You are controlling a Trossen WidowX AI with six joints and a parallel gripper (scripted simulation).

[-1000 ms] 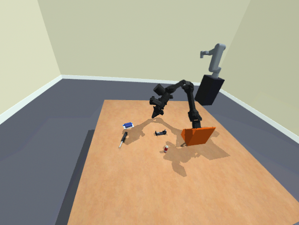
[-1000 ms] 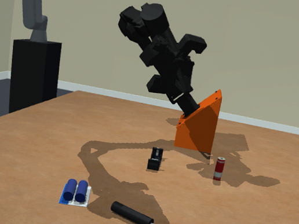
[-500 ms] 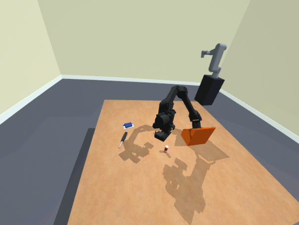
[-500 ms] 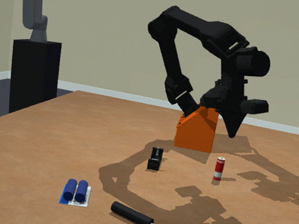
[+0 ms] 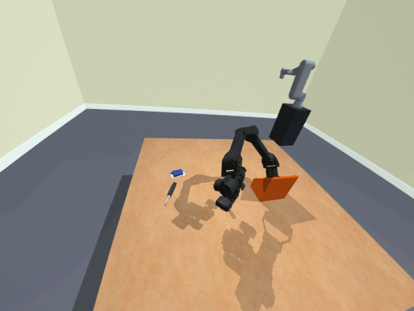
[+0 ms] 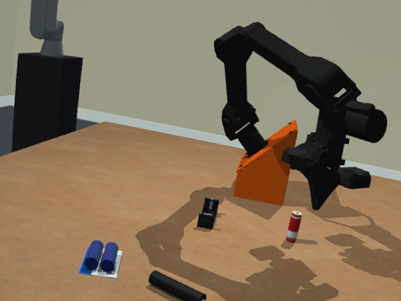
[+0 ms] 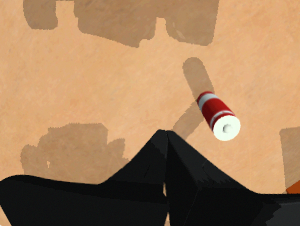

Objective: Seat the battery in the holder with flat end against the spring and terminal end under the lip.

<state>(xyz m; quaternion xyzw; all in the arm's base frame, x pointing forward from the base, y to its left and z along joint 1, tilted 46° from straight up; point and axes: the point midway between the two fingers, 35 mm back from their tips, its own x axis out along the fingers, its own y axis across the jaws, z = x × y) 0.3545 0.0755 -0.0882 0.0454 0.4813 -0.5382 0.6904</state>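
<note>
Now: the battery 6 cm below my gripper tip, 4 cm behind it and 3 cm to the right of it. From my gripper tip the other things lie so: black-handled screwdriver: 26 cm ahead, 18 cm to the right, 8 cm below.
</note>
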